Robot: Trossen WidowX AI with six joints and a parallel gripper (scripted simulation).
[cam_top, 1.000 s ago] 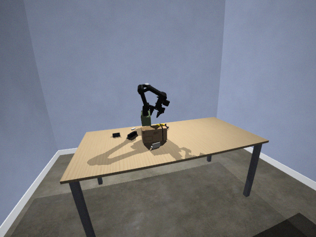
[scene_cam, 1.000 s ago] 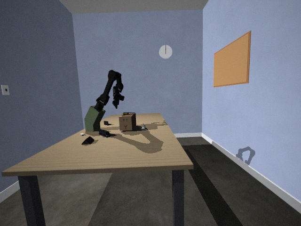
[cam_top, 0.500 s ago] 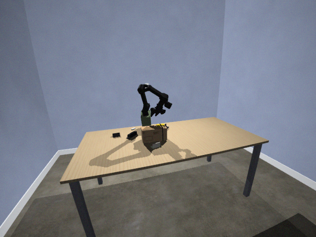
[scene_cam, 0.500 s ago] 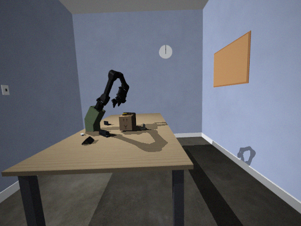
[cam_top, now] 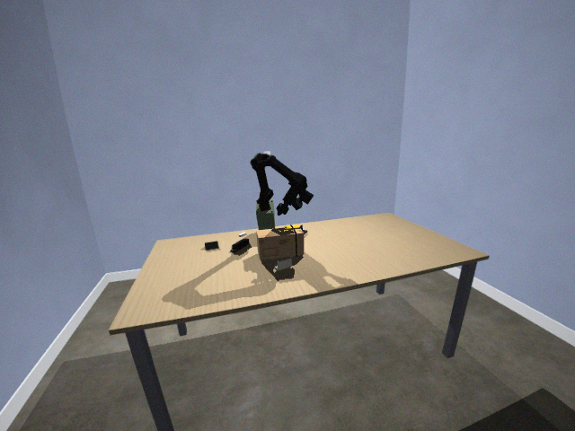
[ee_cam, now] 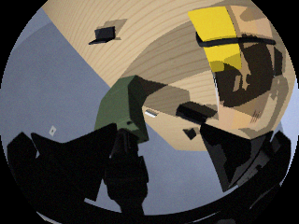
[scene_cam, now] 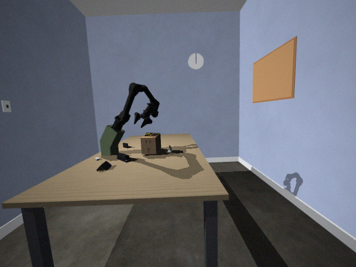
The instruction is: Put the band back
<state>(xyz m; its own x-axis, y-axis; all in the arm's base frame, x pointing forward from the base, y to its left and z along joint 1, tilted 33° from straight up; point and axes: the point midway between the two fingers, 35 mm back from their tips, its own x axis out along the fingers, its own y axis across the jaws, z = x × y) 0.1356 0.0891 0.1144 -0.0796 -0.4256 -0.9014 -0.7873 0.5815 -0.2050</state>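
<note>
My hand is 17 cm above the brown carton, 10 cm short of it and 6 cm to the left of it. Round my hand: white piece (29 cm behind, 24 cm below, 21 cm to the right).
</note>
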